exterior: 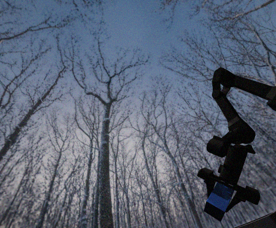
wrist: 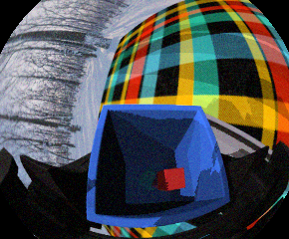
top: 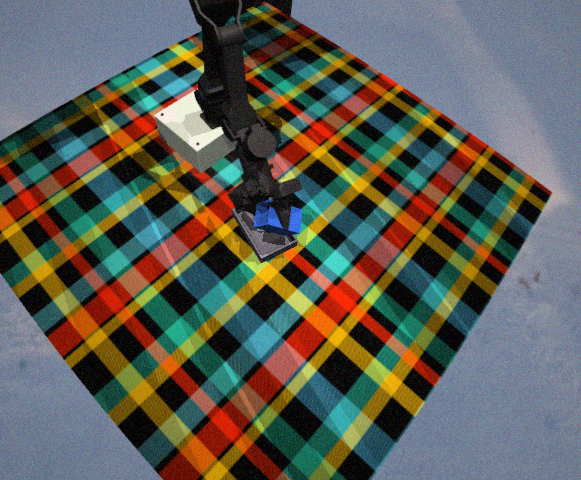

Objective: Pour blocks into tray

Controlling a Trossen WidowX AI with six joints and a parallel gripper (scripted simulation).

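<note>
The red block is 3 cm behind my gripper tip and 2 cm to the left of it. Also, from my gripper tip: blue square cup: 3 cm to the left, 1 cm behind.
</note>
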